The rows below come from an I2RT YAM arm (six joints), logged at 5 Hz.
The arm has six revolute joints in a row. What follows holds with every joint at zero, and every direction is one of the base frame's. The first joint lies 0.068 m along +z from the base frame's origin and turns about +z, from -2.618 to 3.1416 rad. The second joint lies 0.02 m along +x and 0.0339 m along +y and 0.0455 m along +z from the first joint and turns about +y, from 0 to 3.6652 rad. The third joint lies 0.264 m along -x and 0.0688 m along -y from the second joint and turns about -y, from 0 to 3.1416 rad. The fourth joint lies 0.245 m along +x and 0.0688 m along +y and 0.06 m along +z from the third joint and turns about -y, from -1.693 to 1.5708 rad. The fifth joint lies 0.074 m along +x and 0.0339 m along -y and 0.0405 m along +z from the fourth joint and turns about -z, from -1.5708 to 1.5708 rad. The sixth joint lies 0.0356 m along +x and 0.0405 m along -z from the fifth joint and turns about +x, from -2.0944 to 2.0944 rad. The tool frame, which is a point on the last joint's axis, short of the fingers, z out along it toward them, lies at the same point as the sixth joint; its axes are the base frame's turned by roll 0, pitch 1.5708 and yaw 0 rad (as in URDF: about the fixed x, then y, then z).
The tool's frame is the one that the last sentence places.
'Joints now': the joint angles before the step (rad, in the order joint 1, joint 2, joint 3, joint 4, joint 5, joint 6). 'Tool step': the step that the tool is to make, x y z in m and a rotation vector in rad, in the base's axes. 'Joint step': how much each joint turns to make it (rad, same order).
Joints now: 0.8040 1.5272 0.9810 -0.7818 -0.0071 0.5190
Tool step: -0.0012 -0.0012 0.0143 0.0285 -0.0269 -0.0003
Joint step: 0.0001 -0.0371 0.0198 -0.0177 -0.0003 0.0005
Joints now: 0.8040 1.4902 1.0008 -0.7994 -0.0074 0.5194
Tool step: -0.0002 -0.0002 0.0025 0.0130 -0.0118 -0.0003
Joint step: 0.0000 -0.0101 -0.0013 0.0087 -0.0004 0.0004
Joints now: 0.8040 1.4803 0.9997 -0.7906 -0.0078 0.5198
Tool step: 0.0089 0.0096 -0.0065 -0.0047 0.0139 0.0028
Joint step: 0.0000 0.0619 0.0329 0.0159 -0.0073 -0.0008
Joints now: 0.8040 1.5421 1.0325 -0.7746 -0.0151 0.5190
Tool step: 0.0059 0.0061 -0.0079 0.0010 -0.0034 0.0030
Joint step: 0.0000 0.0400 0.0065 0.0364 0.0008 -0.0033
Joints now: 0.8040 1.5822 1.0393 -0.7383 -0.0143 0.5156
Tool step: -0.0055 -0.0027 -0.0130 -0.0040 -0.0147 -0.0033
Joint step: 0.0092 -0.0075 -0.0630 0.0628 0.0164 0.0081
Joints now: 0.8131 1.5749 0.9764 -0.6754 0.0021 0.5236
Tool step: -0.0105 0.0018 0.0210 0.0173 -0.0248 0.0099
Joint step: 0.0329 -0.0587 0.0264 -0.0558 0.0134 0.0199
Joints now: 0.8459 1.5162 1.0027 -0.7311 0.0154 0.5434
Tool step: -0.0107 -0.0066 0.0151 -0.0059 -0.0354 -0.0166
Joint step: 0.0187 -0.0677 -0.0024 -0.0473 0.0405 0.0233
